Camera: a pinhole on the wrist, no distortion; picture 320 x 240 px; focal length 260.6 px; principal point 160.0 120.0 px. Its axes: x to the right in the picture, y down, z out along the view. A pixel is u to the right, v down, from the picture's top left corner.
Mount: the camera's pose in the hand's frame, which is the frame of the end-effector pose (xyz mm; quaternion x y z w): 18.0 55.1 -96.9 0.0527 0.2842 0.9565 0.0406
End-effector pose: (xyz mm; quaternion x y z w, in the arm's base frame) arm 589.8 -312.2 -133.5 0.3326 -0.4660 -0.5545 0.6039
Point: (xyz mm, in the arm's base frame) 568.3 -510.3 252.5
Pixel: 12.2 44.6
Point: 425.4 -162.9 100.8
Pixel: 273.9 189.1
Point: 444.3 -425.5 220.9
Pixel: 84.6 127.8
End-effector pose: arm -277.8 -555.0 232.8 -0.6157 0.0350 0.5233 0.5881
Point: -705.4 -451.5 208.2
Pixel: 268.6 156.7
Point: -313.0 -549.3 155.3
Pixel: 128.3 222.9
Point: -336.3 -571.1 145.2
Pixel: 175.4 151.8
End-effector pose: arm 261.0 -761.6 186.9 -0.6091 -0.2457 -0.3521 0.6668
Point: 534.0 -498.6 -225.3
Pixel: 309.0 30.6
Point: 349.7 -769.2 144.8
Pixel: 170.8 164.6
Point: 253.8 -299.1 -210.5
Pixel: outside the picture
